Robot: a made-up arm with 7 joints. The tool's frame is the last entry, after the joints. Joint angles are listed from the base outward. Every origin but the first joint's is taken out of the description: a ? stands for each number. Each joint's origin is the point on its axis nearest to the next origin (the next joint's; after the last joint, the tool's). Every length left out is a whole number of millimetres.
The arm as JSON. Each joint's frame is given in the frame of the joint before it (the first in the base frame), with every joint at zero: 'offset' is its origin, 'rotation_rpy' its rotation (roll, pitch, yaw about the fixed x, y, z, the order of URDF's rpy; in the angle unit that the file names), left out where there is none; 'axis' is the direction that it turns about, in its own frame. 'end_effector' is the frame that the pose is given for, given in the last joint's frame.
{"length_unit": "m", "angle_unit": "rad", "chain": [
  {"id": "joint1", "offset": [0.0, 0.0, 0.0], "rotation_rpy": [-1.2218, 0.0, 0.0], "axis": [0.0, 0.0, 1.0]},
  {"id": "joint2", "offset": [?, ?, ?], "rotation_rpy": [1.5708, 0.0, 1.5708], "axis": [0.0, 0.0, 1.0]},
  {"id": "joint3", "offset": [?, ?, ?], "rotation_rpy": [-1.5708, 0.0, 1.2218], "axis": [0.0, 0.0, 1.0]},
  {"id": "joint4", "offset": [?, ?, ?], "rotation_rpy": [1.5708, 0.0, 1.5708], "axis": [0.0, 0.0, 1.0]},
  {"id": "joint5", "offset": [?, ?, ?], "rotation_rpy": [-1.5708, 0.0, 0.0], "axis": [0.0, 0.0, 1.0]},
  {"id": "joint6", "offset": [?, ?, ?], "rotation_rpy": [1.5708, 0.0, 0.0], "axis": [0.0, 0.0, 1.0]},
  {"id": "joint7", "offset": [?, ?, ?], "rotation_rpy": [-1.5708, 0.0, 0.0], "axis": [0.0, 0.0, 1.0]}
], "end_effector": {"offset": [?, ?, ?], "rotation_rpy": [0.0, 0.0, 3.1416]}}
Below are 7 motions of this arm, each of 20 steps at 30 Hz.
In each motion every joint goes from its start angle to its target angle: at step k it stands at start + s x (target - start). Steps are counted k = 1, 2, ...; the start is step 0. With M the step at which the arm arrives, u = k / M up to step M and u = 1 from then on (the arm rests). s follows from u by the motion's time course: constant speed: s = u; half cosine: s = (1 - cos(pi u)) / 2; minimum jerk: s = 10 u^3 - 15 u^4 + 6 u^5.
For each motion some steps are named. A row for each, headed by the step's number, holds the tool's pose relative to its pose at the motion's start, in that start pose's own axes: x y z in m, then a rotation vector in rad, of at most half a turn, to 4 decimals.
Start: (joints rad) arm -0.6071 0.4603 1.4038 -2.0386 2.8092 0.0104 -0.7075
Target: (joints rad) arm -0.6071 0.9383 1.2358 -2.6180 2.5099 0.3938 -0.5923
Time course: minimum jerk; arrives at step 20
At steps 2, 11, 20:
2: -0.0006 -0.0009 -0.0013 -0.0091 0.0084 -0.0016
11: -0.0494 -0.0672 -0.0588 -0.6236 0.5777 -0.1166
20: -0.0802 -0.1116 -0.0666 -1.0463 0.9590 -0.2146

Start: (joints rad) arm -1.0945 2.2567 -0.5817 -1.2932 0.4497 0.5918 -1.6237
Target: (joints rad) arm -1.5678 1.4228 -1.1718 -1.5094 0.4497 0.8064 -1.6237
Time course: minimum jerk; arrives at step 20
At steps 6, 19, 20:
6: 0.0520 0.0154 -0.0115 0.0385 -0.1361 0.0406
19: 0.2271 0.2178 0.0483 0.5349 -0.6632 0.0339
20: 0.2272 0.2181 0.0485 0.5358 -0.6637 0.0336

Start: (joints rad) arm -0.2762 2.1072 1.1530 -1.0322 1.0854 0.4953 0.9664
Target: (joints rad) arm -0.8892 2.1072 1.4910 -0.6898 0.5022 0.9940 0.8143
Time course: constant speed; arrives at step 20
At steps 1, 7, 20:
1: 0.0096 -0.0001 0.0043 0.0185 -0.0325 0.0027
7: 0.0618 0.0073 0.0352 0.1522 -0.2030 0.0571
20: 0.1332 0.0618 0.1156 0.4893 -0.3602 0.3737

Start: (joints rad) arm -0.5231 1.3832 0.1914 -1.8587 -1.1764 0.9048 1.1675
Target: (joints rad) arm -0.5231 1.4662 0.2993 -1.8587 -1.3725 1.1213 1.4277
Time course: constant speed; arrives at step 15
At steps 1, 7, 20:
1: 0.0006 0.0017 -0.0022 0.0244 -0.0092 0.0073
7: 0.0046 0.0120 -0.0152 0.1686 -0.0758 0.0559
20: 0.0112 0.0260 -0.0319 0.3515 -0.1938 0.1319

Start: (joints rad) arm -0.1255 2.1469 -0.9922 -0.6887 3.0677 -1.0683 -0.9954
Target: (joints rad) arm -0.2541 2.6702 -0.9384 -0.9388 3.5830 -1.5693 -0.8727
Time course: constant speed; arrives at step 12
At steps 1, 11, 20:
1: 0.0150 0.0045 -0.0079 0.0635 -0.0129 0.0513
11: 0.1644 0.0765 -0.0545 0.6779 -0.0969 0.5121
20: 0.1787 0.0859 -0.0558 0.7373 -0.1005 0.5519

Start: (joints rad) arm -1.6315 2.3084 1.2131 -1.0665 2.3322 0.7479 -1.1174
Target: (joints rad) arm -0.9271 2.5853 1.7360 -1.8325 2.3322 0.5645 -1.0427
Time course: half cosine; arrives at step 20
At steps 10, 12, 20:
10: 0.0167 -0.0916 -0.0970 -0.4609 -0.1226 -0.1043
12: 0.0162 -0.1257 -0.1163 -0.6043 -0.1758 -0.1101
20: 0.0093 -0.2021 -0.1380 -0.9121 -0.3230 -0.0791

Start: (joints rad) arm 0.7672 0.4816 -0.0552 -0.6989 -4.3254 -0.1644 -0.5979
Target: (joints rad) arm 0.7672 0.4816 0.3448 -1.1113 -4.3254 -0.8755 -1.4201
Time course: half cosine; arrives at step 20
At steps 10, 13, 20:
10: 0.0361 -0.0253 -0.0012 0.1658 -0.4169 -0.1894
13: 0.0552 -0.0340 0.0016 0.3115 -0.5699 -0.2488
20: 0.0795 -0.0417 0.0080 0.5323 -0.7063 -0.2918

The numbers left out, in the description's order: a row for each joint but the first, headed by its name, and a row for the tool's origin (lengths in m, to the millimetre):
joint2: 0.0 0.0 0.0
joint3: 0.27 -0.098 0.0
joint4: 0.0 -0.032 0.0
joint5: 0.02 -0.167 0.0
joint6: 0.0 0.0 0.0
joint7: 0.0 0.0 0.0
tool: 0.0 0.0 0.0

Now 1 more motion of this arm.
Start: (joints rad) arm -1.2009 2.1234 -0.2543 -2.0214 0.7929 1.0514 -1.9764
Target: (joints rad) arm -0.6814 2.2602 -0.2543 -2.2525 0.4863 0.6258 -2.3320
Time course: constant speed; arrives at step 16
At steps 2, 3, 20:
2: 0.0078 0.0052 -0.0027 0.0372 0.0011 -0.1216
3: 0.0118 0.0077 -0.0040 0.0581 0.0007 -0.1821
20: 0.0675 0.0349 -0.0117 0.4735 -0.0348 -0.9154

